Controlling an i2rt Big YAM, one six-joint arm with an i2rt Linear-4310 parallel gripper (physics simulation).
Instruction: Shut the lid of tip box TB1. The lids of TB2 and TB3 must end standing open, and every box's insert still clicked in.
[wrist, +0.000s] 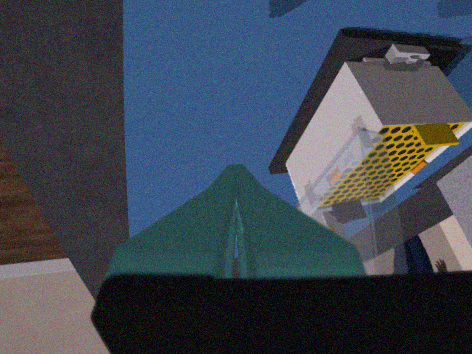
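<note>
A white tip box with a yellow perforated insert stands at the upper right, on a black base. No name label shows on it, so I cannot tell which box it is. Its clear lid stands open along the lower left side of the insert. The insert sits inside the box walls; whether it is clicked in cannot be told. My green gripper is shut and empty, with its tips to the left of the box and apart from it. Its fingers hide part of the area below the lid.
A blue mat lies under the box. A dark strip runs along its left side, with wood and a pale surface beyond. A grey block stands at the right edge, near a dark blue shape.
</note>
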